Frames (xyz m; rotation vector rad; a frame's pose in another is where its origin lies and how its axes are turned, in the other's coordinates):
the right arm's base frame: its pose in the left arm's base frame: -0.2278 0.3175 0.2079 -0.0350 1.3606 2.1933
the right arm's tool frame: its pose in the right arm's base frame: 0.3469 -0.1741 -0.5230 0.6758 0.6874 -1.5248
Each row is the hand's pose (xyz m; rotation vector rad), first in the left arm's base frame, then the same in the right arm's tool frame.
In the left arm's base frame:
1: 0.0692 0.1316 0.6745 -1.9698 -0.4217 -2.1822
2: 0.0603 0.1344 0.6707 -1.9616 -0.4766 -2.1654
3: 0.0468 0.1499 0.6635 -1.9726 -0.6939 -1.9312
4: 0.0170 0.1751 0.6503 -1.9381 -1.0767 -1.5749
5: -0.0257 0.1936 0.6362 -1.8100 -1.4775 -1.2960
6: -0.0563 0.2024 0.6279 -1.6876 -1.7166 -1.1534
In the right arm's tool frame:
1: -0.7740 -0.8656 0.0854 0.3001 0.9935 -2.6005
2: -0.7732 -0.8557 0.0840 0.2943 0.9539 -2.6356
3: -0.7758 -0.8353 0.0911 0.1923 0.6500 -2.7273
4: -0.7799 -0.7950 0.0989 0.0058 0.1601 -2.8722
5: -0.7822 -0.7466 0.0948 -0.1517 -0.3020 -3.0279
6: -0.7835 -0.7145 0.0877 0.2216 0.5673 3.0404

